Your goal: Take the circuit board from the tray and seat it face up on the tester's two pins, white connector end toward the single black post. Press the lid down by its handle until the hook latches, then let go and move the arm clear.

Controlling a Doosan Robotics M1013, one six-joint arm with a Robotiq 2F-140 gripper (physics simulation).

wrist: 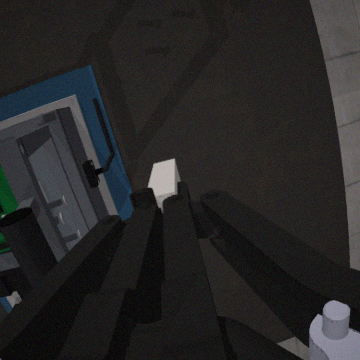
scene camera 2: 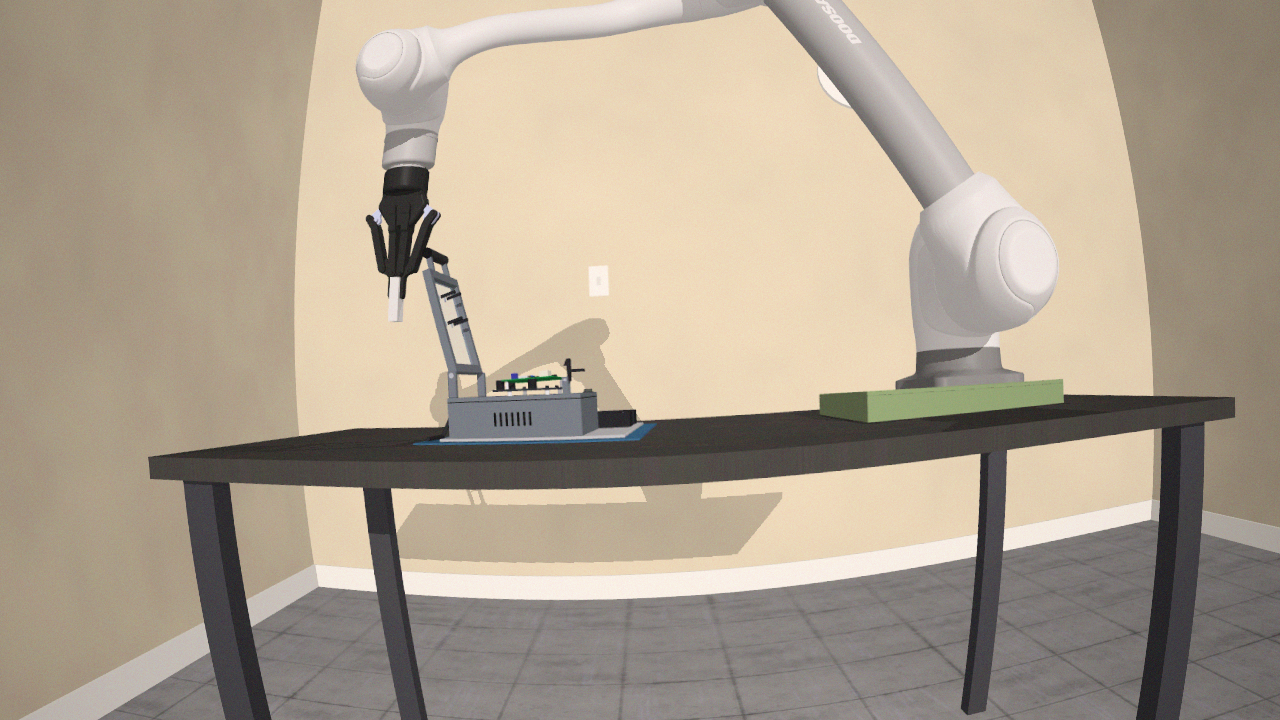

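The circuit board [scene camera 2: 529,378] [wrist: 6,195], a green board with small parts, lies on top of the grey tester [scene camera 2: 523,418] in the scene view; a green piece of it shows at the left edge of the wrist view. The pins under it and its connector end cannot be made out. The tester's lid [scene camera 2: 437,313] stands raised, leaning slightly left, with its black handle [scene camera 2: 435,256] [wrist: 30,250] at the top. The black hook [scene camera 2: 568,369] stands at the tester's right end. My gripper [scene camera 2: 395,300] [wrist: 168,177] is shut and empty, pointing down left of the lid, its fingertips lower than the handle.
The tester stands on a blue mat [scene camera 2: 646,431] [wrist: 82,77] near the left end of the dark table [scene camera 2: 716,456]. A low black block [scene camera 2: 617,417] is at its right. A long green box [scene camera 2: 948,402] lies before the arm's base.
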